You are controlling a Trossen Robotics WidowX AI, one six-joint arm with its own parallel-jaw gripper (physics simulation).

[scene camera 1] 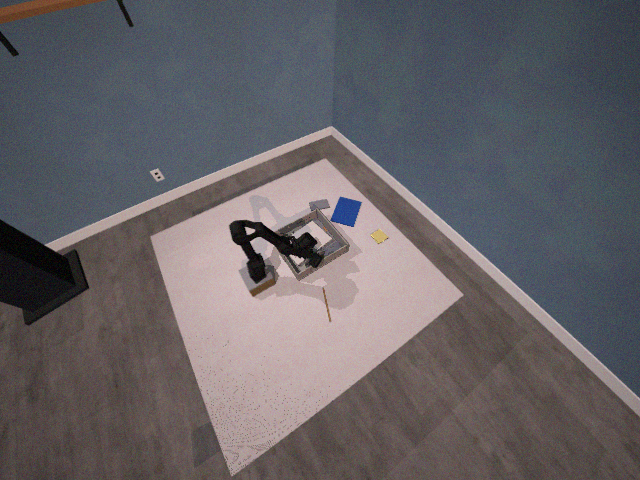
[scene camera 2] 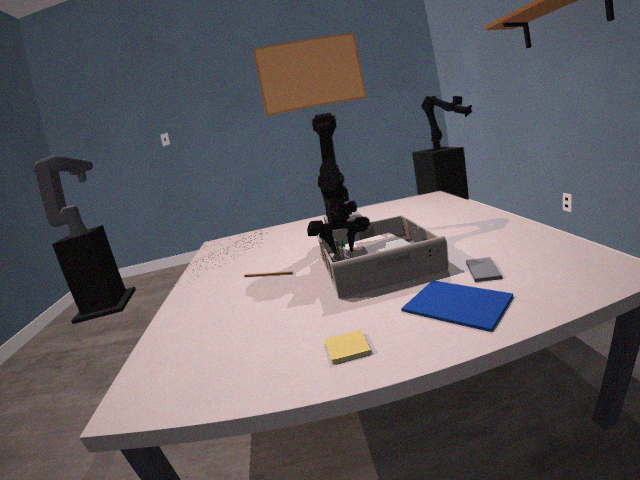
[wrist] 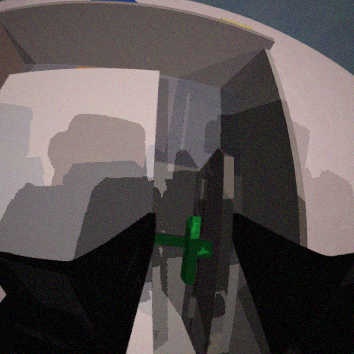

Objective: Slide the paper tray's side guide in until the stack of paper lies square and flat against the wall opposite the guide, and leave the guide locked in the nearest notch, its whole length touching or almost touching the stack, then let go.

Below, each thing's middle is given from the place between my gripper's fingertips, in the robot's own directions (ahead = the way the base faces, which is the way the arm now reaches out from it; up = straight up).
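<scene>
Counting from my hand, I find the green tab [wrist: 193, 247] 1 cm below it, 1 cm behind it and 1 cm to the left of it. The white paper stack [scene camera 2: 385, 241] is 11 cm to the left of my hand, 2 cm ahead of it and 2 cm below it, while the grey paper tray [scene camera 2: 427, 254] is 9 cm to the left of my hand, 3 cm ahead of it and 1 cm below it. And there is the blue book [scene camera 2: 478, 308], which lies 37 cm forward of my hand, 13 cm to the left of it and 5 cm lower than it.
</scene>
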